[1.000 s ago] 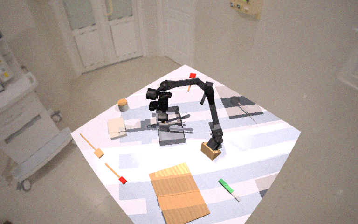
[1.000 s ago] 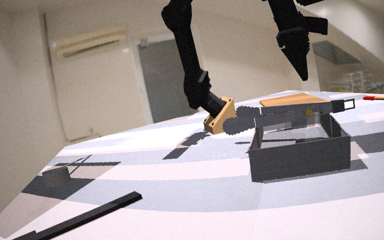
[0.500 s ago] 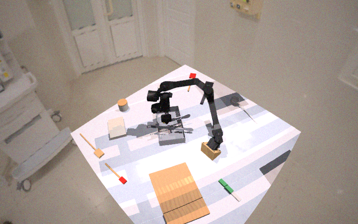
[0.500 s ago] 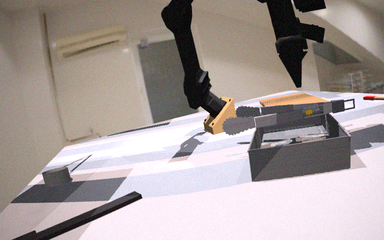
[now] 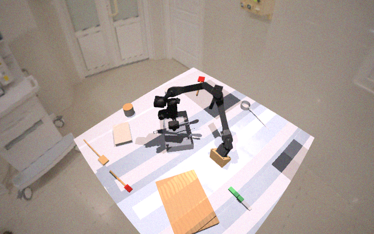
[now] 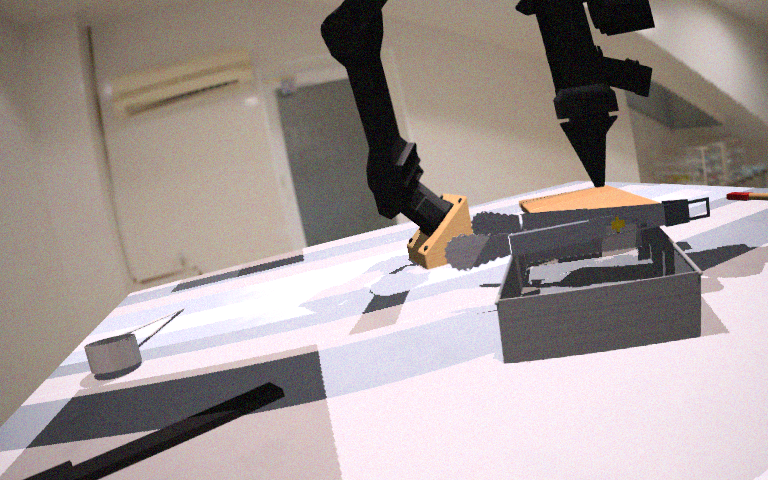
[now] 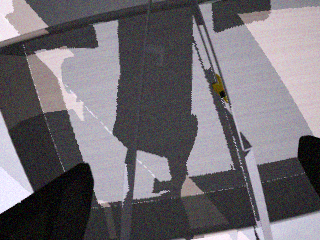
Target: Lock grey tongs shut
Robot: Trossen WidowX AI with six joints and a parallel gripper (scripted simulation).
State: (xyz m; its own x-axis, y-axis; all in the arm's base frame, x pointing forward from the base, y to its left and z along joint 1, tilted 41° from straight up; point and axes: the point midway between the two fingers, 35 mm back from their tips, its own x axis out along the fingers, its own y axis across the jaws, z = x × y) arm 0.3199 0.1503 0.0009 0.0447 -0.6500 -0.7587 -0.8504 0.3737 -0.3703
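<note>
Now: gripper tip 9 cm above the grey roasting tin, 3 cm to the left of it and 2 cm short of it. The rest, counted from my gripper tip: wooden board: 42 cm behind, 23 cm to the left, 11 cm below; cork-topped tin: 41 cm ahead, 15 cm to the left, 8 cm below; pale block: 29 cm to the left, 24 cm ahead, 10 cm below.
</note>
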